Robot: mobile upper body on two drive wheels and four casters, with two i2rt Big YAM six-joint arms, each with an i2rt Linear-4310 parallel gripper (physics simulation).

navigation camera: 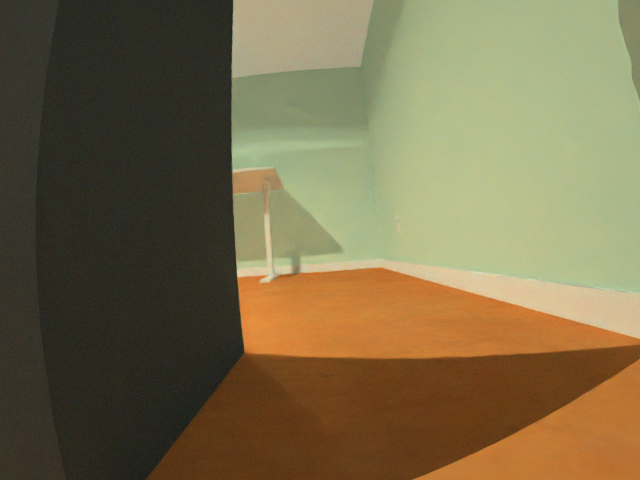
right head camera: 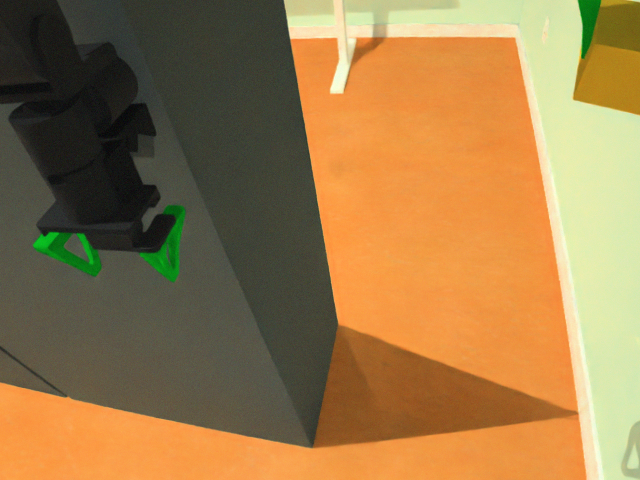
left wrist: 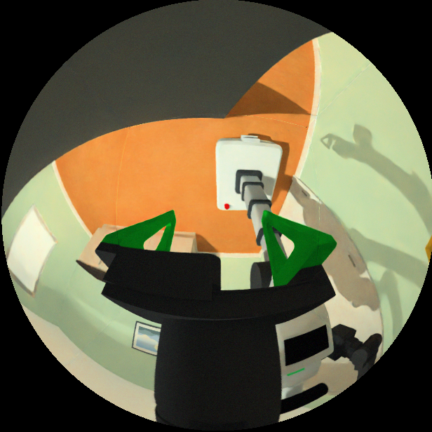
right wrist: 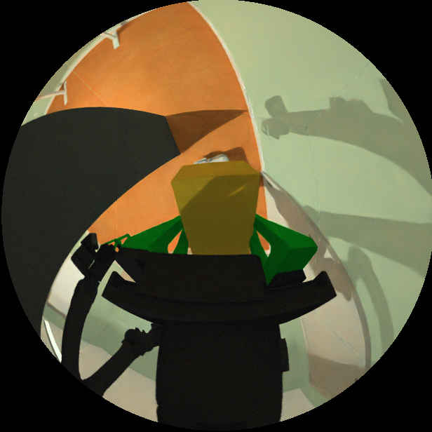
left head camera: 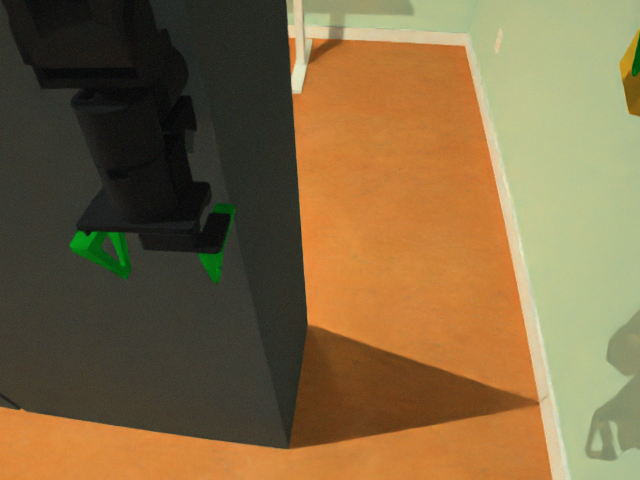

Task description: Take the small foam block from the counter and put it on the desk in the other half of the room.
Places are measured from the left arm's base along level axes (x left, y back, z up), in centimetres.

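Pixels of known places: left gripper, fingertip midpoint: (right head camera: 135, 274) (left head camera: 172, 276); right gripper, fingertip midpoint: (right head camera: 626, 62).
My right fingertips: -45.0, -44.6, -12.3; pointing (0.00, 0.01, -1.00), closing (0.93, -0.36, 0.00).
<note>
Behind a point stands the place of what it marks, as x, y, z.
The small foam block, yellow (left head camera: 629, 87) @(-41.8, -44.9, -13.2) (right head camera: 615, 77) @(-43.0, -41.2, -11.7) (right wrist: 220, 200), is between the green fingers of my right gripper (right wrist: 218, 215), held high beside the pale green wall. My left gripper (left head camera: 172, 280) @(0.4, -36.1, -30.8) (right head camera: 134, 277) @(0.4, -36.1, -30.8) (left wrist: 218, 214) is open and empty, in front of the dark partition. The desk (navigation camera: 258, 180) @(15.9, -280.9, -48.5) shows in part in the navigation camera beyond the partition; its top has a pale wood colour. Its white leg also shows in the left and right head views. The rest of the desk is hidden behind the partition.
A tall dark partition (left head camera: 155, 335) @(18.8, -50.6, -71.5) (right head camera: 180, 351) @(19.2, -50.7, -80.7) (left wrist: 150, 65) (right wrist: 75, 175) (navigation camera: 139, 206) @(-3.9, -61.0, -112.2) stands close at the left, ending in a vertical edge. Orange floor (left head camera: 392, 206) @(-41.6, -157.4, -140.9) (navigation camera: 413, 310) @(-57.3, -119.5, -141.0) runs between it and the green wall (navigation camera: 491, 155) @(-90.7, -114.4, -89.2). My white base (left wrist: 230, 160) stands near that wall.
</note>
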